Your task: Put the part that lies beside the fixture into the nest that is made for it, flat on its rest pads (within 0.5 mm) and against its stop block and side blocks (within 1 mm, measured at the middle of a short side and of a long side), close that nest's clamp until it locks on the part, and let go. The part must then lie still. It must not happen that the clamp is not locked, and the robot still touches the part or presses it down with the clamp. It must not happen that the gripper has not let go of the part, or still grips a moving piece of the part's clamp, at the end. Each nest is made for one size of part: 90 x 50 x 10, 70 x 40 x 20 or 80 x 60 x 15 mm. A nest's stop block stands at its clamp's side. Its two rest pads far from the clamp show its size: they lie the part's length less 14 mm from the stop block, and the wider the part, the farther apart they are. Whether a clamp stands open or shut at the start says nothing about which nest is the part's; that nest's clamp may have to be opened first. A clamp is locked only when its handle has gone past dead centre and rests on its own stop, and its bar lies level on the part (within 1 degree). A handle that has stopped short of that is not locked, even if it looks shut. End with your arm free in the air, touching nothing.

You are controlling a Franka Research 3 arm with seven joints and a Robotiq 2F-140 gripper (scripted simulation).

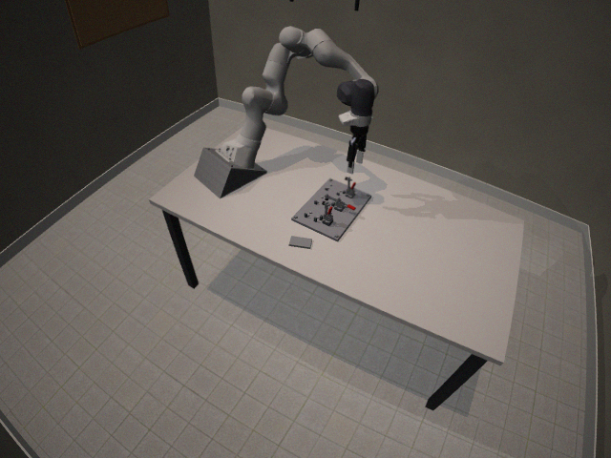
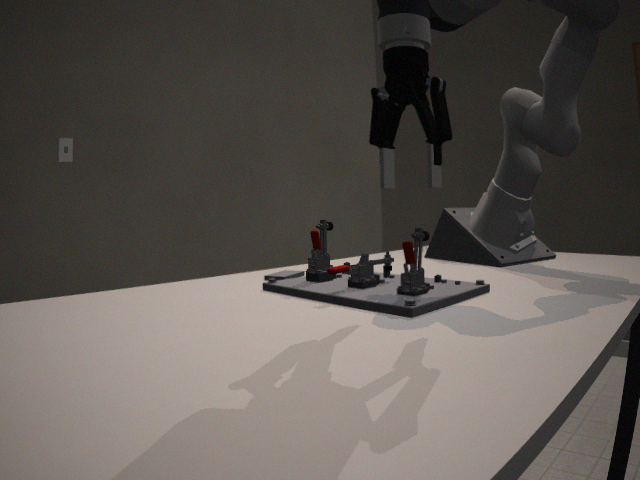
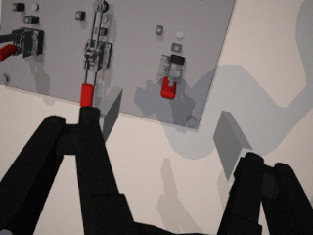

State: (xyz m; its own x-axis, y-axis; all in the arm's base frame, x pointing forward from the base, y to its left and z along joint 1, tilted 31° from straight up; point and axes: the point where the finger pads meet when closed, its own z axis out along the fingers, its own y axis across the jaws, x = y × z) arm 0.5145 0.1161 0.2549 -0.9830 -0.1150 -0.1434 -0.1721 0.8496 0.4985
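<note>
Right now the grey block part is 20 mm ahead of my hand, 380 mm to the right of it and 200 mm below it. Round my hand: fixture: 10 mm behind, 110 mm to the right, 200 mm below.
</note>
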